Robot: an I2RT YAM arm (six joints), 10 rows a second.
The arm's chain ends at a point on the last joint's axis. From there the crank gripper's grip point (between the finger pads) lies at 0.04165 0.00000 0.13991 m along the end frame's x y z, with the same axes.
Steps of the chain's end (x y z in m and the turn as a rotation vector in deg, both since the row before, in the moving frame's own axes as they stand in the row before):
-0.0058 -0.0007 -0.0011 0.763 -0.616 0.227
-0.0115 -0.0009 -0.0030 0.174 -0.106 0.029
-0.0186 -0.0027 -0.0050 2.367 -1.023 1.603
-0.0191 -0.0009 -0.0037 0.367 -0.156 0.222
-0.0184 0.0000 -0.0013 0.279 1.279 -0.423
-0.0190 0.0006 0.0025 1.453 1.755 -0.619
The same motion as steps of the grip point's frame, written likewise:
-0.0073 -0.0024 -0.0007 0.763 -0.616 0.227
-0.0118 -0.0013 -0.0029 0.174 -0.106 0.029
-0.0210 -0.0074 -0.0044 2.367 -1.023 1.603
-0.0195 -0.0016 -0.0036 0.367 -0.156 0.222
-0.0153 -0.0010 -0.0023 0.279 1.279 -0.423
-0.0148 -0.0034 0.0011 1.453 1.755 -0.619

